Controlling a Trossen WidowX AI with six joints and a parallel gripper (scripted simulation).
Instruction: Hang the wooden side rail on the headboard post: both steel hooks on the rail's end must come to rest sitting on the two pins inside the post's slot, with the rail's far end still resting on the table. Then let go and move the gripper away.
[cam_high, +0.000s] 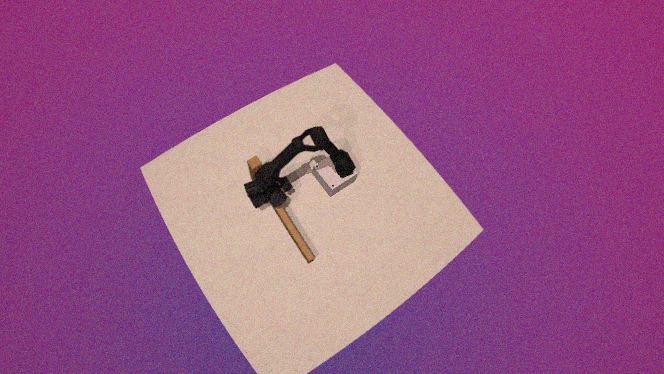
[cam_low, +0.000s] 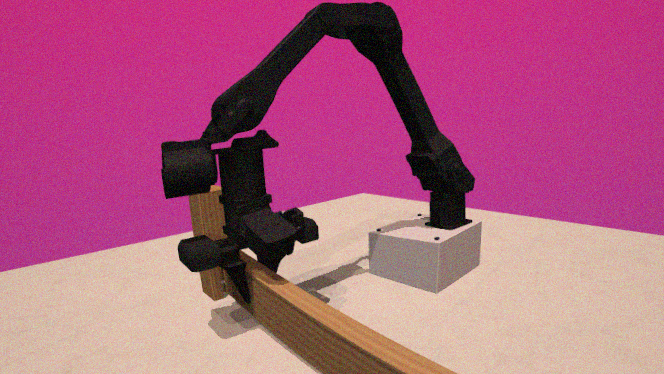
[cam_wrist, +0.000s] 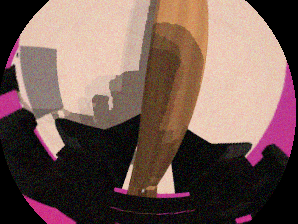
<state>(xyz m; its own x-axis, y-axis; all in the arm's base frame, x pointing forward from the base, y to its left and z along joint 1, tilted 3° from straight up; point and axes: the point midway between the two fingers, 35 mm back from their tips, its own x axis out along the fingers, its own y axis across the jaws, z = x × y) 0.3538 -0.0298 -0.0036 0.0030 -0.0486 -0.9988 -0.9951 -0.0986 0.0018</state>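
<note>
My gripper tip is now 140 mm to the left of the wooden headboard post, 40 mm below it and 20 mm short of it.
</note>
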